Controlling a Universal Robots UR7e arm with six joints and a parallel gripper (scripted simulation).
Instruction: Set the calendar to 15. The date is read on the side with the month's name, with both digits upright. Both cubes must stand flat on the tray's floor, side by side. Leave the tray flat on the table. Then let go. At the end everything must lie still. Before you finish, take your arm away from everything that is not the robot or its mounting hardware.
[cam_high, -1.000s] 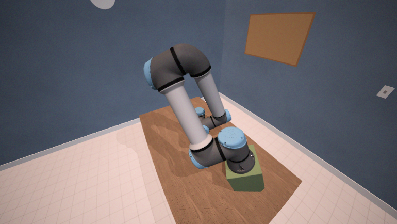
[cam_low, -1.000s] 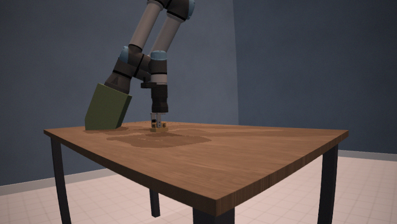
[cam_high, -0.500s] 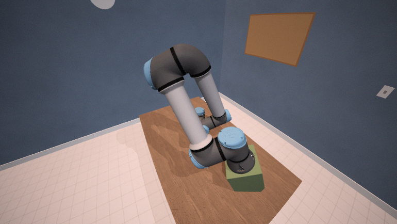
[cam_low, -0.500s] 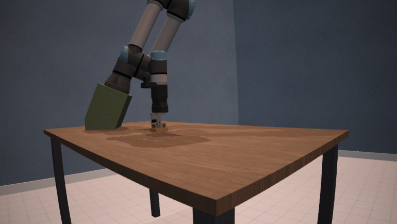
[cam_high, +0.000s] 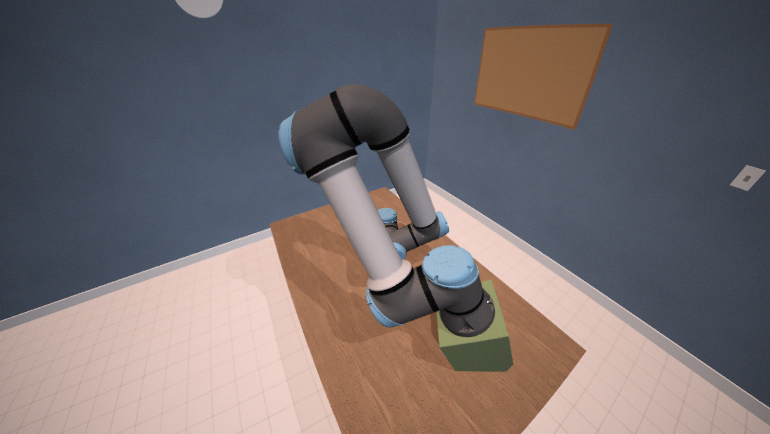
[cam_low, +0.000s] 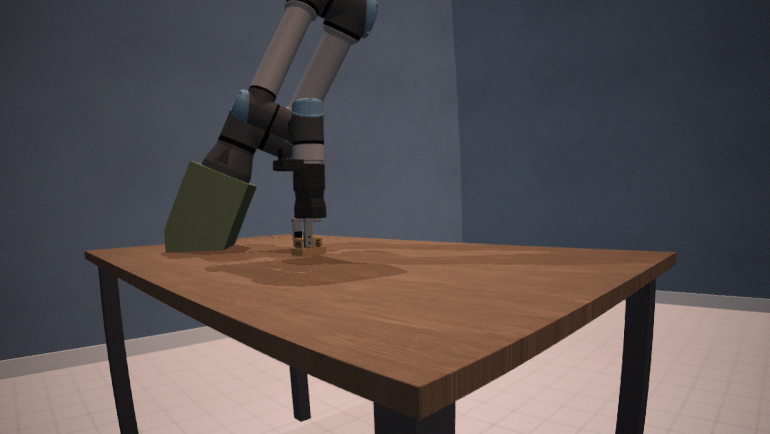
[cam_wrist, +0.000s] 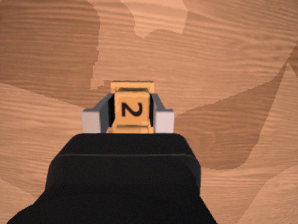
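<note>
Right now the wooden cube is 1 cm below my hand. From my hand the other things lie so: wooden tray 2 cm to the left, 3 cm below.
</note>
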